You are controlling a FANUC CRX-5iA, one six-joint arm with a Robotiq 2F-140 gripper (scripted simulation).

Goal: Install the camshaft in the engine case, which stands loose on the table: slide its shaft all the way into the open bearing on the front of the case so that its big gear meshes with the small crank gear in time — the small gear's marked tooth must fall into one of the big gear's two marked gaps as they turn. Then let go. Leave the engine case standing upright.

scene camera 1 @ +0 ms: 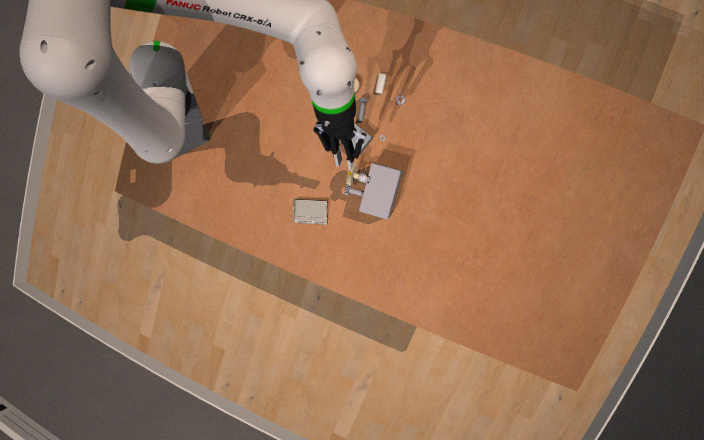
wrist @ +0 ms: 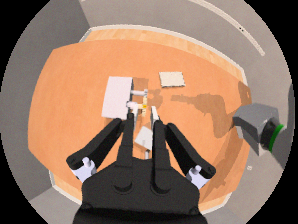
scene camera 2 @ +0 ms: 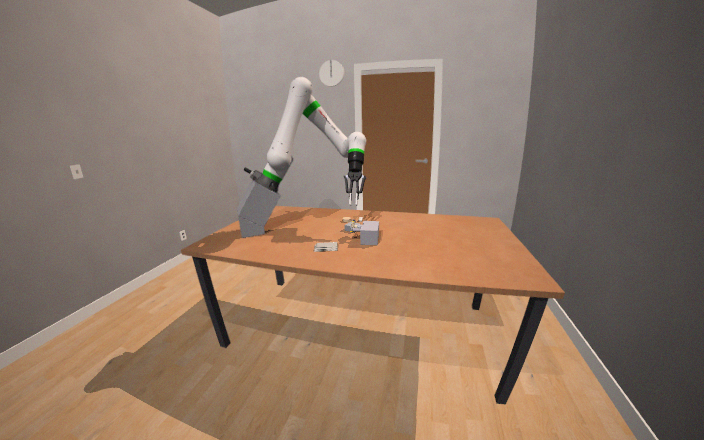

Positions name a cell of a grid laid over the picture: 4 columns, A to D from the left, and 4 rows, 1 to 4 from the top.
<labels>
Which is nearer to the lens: the flat grey plate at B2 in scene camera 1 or the grey engine case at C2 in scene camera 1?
The grey engine case.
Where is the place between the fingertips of my gripper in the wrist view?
B2
</labels>
